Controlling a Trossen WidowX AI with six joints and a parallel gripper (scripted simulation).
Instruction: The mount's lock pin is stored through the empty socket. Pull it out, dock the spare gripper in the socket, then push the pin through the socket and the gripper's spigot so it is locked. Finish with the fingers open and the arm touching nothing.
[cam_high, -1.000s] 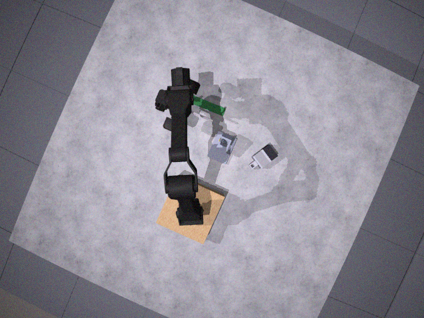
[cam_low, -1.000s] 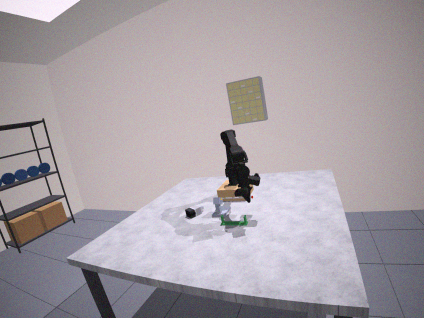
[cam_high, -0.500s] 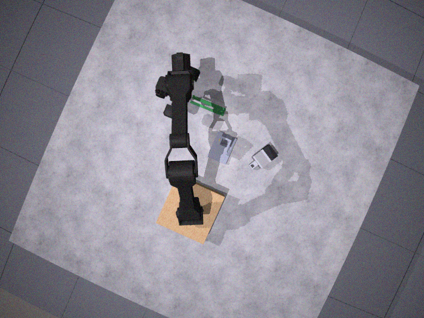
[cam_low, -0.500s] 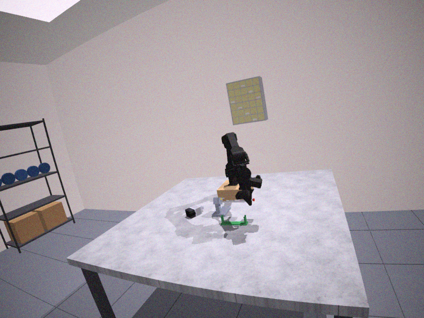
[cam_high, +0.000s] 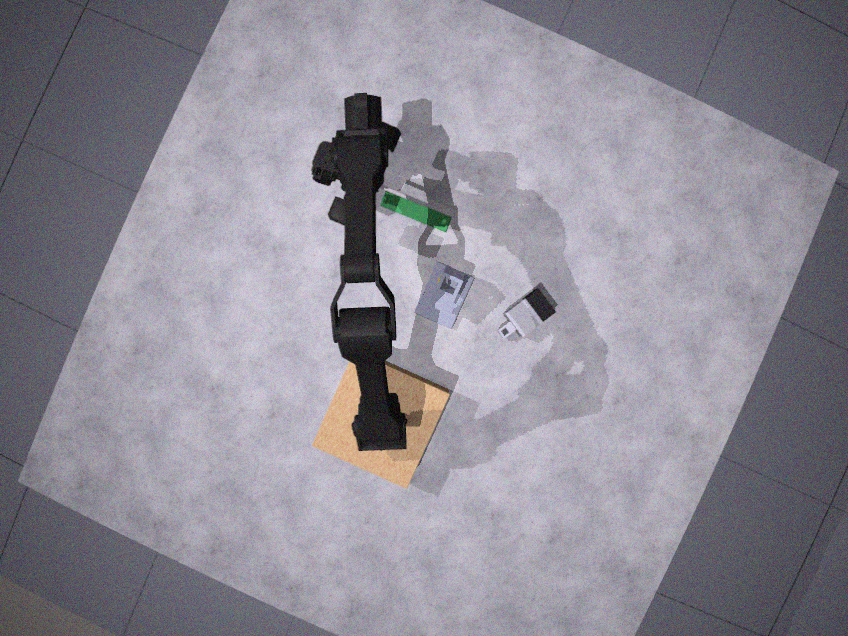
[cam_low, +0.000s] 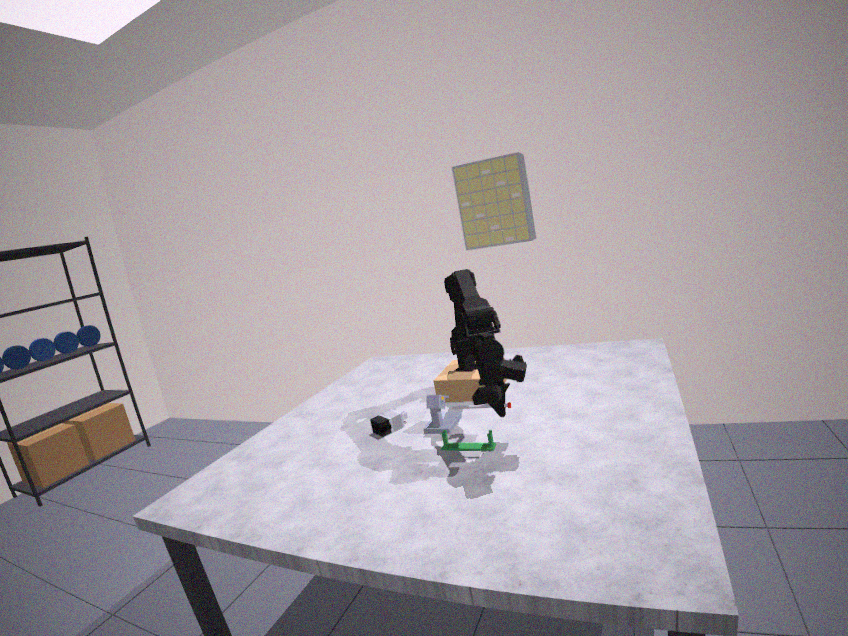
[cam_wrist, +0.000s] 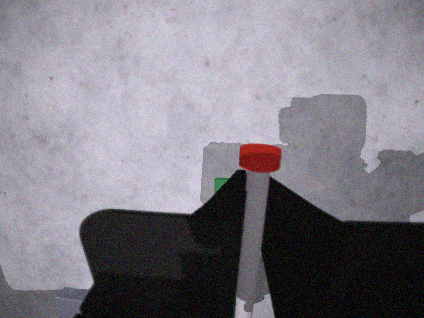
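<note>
The green cradle lies 1 cm ahead of my gripper tip, 10 cm to the right of it and 6 cm below it. From my gripper tip the other things lie so: socket mount 9 cm behind, 23 cm to the right, 4 cm below; spare gripper 6 cm behind, 39 cm to the right, 7 cm below.
</note>
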